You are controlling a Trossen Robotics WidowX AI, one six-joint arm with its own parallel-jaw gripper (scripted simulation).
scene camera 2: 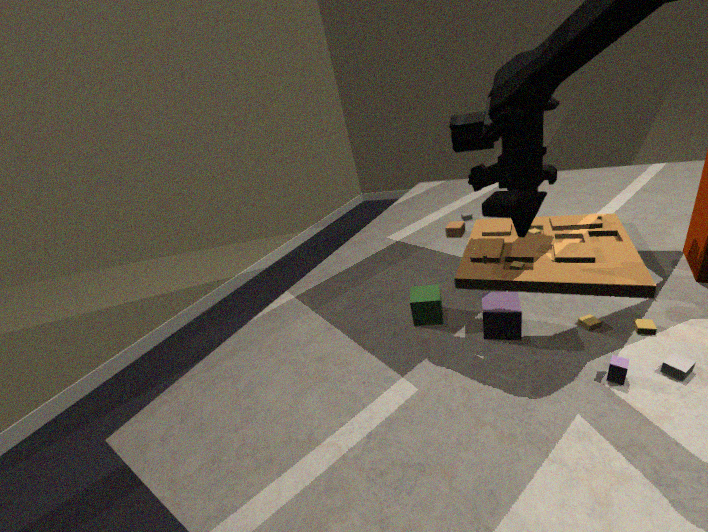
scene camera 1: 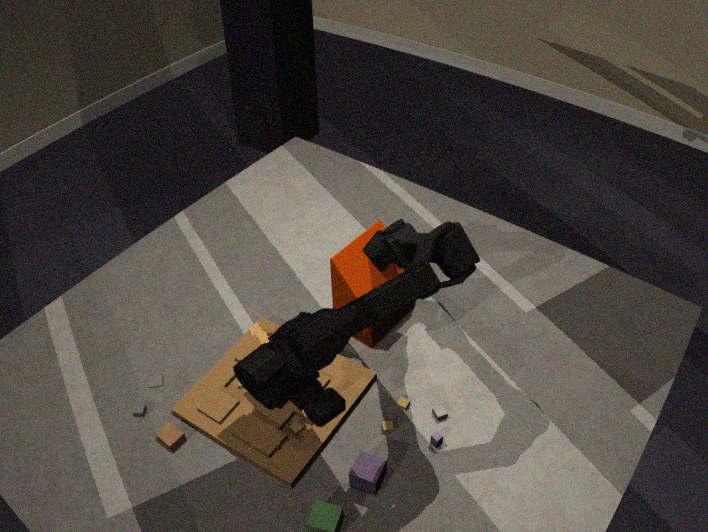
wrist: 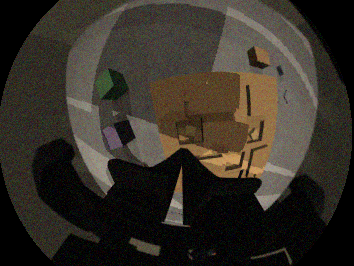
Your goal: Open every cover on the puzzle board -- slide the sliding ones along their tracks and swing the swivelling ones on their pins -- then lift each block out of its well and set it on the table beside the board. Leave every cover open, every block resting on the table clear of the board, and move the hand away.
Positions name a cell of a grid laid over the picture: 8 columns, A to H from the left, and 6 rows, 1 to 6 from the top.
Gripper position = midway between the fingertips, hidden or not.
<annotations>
my gripper: scene camera 2 F3; scene camera 1 D5; wrist E4
</annotations>
